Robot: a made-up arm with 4 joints. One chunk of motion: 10 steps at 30 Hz.
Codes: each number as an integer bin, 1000 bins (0 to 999) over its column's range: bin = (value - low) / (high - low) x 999, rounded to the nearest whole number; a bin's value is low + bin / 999 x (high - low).
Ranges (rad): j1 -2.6..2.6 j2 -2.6..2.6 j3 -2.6..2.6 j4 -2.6..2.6
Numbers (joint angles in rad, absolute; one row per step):
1: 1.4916 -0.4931 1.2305 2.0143
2: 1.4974 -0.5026 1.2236 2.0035
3: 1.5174 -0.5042 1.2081 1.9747
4: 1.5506 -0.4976 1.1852 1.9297
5: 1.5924 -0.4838 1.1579 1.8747
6: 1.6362 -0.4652 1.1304 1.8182
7: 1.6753 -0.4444 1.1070 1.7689
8: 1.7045 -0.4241 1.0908 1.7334
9: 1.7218 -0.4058 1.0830 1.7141
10: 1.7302 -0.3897 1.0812 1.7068
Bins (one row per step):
1: 786 405 736 886
2: 787 403 735 884
3: 791 403 732 879
4: 797 404 727 870
5: 805 407 722 860
6: 814 410 717 849
7: 821 414 712 839
8: 827 418 709 833
9: 830 422 708 829
10: 832 425 707 827

